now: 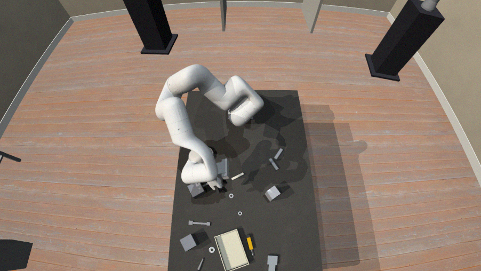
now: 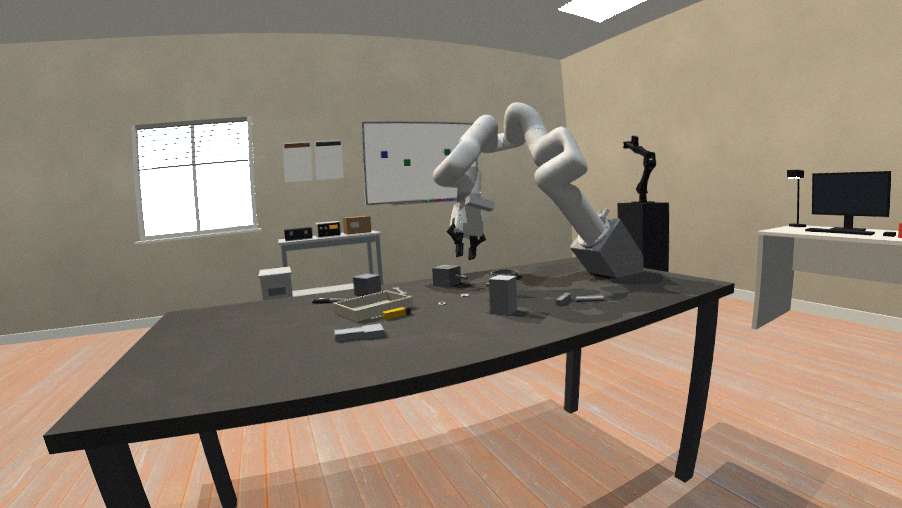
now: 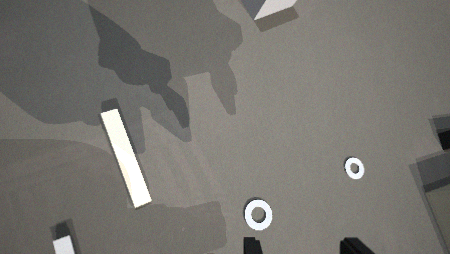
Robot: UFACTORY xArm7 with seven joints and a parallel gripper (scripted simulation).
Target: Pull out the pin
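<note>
The grey bar is 100 mm behind my hand, 30 mm to the right of it and 120 mm below it. The rest, counted from my hand: round dish 190 mm behind, 150 mm to the right, 120 mm below; then cream bar 90 mm behind, 60 mm to the left, 120 mm below; then taller grey block 10 mm behind, 250 mm to the left, 70 mm below.
</note>
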